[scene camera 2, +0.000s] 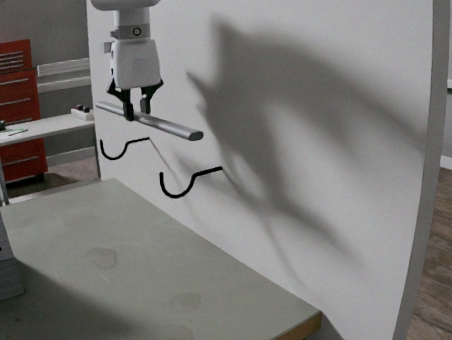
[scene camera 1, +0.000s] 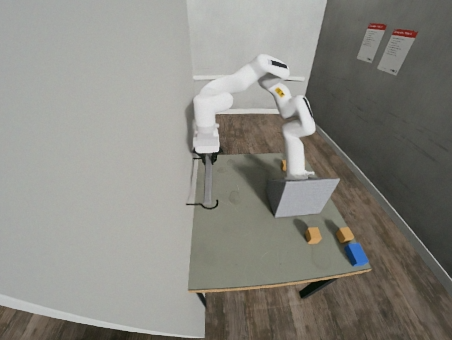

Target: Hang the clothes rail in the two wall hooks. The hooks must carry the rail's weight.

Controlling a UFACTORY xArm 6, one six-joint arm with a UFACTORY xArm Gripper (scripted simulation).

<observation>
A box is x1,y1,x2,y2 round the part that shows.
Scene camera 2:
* my gripper: [106,37,163,121]
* grey clothes rail: [95,101,203,141]
</observation>
